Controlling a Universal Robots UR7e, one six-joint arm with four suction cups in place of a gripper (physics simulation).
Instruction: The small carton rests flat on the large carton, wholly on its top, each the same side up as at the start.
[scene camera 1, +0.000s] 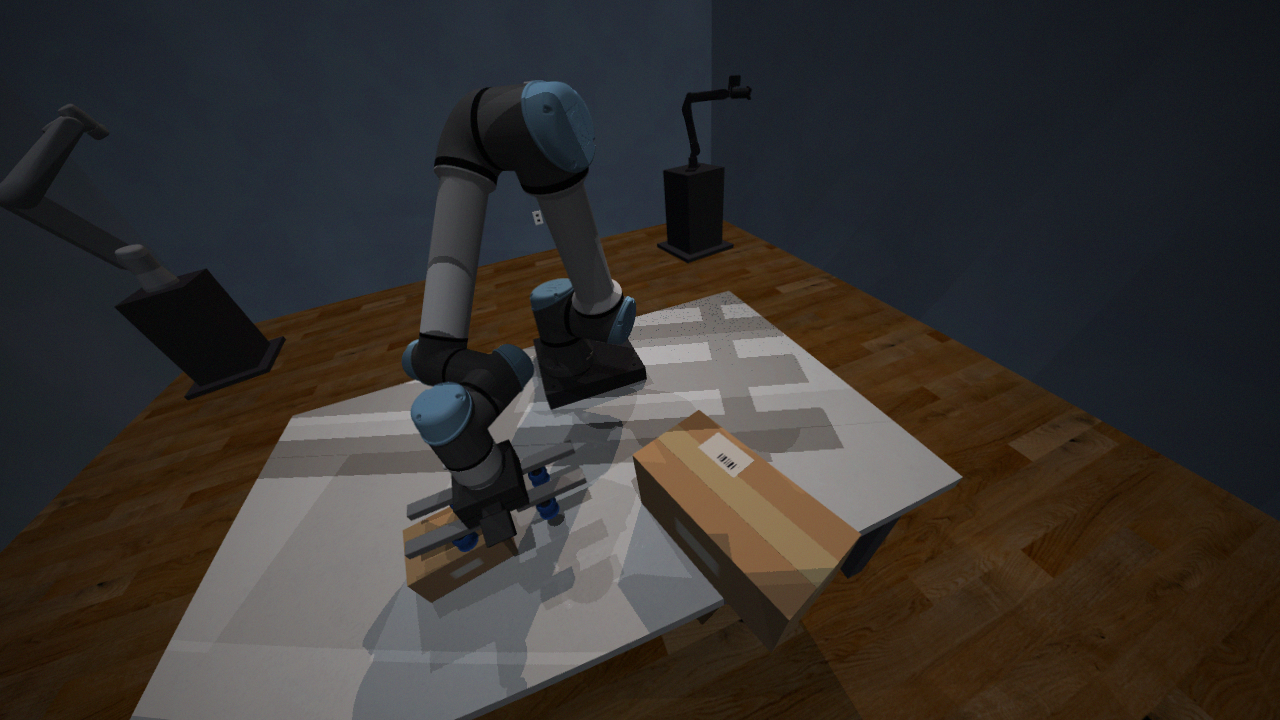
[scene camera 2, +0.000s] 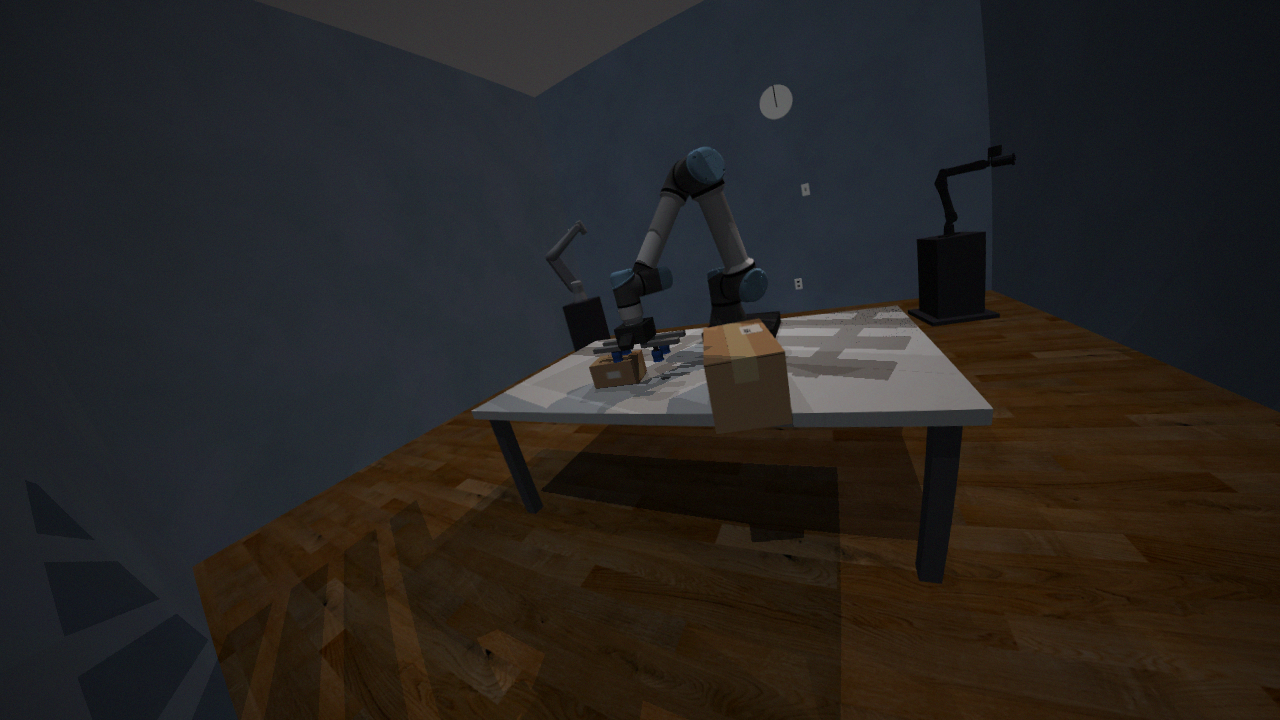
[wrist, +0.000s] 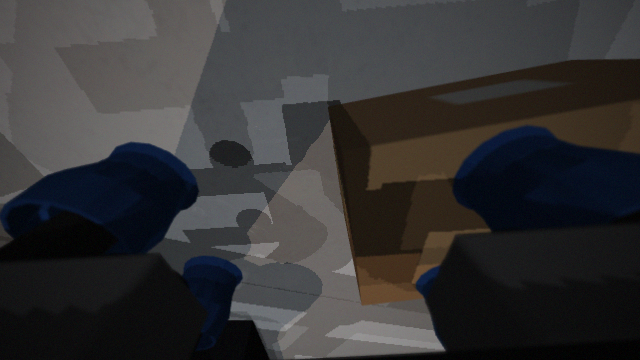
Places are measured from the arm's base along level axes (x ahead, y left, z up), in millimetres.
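Pixels of known places: end effector, tool point: (scene camera 2: 642, 358) (wrist: 319, 228); arm's base, origin of the base link: (scene camera 1: 568, 359) (scene camera 2: 728, 323).
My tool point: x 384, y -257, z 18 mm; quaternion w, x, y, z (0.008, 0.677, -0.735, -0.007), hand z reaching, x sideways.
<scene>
Ahead of a thing's pixels: the offset from my tool point to its top centre. Level surfaces: height alone.
The small carton @(dz +14, dx -4, dy -96 mm) (scene camera 1: 447, 573) (scene camera 2: 616, 372) (wrist: 402, 156) rests flat on the white table @(dz -70 mm) (scene camera 1: 267, 555) (scene camera 2: 895, 393), left of the middle. My suction gripper (scene camera 1: 496, 515) (scene camera 2: 637, 345) (wrist: 320, 232) is right on top of it. Two blue cups sit on the carton's top and the other two hang beside it over the table. The contact itself is hidden by the cups. The large carton @(dz +86, dx +224, dy +326 mm) (scene camera 1: 752, 510) (scene camera 2: 747, 376) lies to the right, label side up, with one end sticking out past the table's front edge.
The arm's base (scene camera 1: 586, 357) stands at the back of the table. Black camera stands are on the wooden floor at the left (scene camera 1: 200, 336) and at the back right (scene camera 1: 693, 210) (scene camera 2: 950, 273). The table's front edge is close to both cartons.
</scene>
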